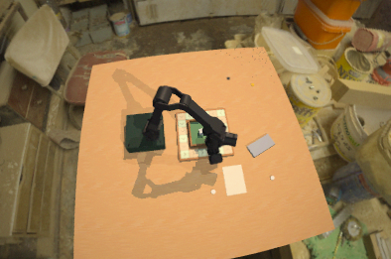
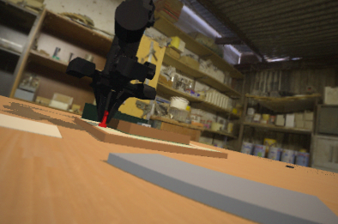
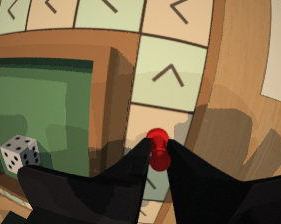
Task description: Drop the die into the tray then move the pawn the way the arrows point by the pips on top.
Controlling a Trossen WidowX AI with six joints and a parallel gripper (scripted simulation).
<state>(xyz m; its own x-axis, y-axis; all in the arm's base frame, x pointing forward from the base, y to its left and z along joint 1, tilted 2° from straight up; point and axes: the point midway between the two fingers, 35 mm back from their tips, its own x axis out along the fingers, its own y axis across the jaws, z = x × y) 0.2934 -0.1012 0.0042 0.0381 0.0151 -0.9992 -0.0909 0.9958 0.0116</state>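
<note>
Right now my gripper tip is 110 mm to the right of the green dice tray, 20 mm past it and 10 mm above it. Also, from my gripper tip: cream card 160 mm to the right, 100 mm ahead, 20 mm below; red pawn 10 mm above; white die 110 mm to the left, 40 mm behind.
</note>
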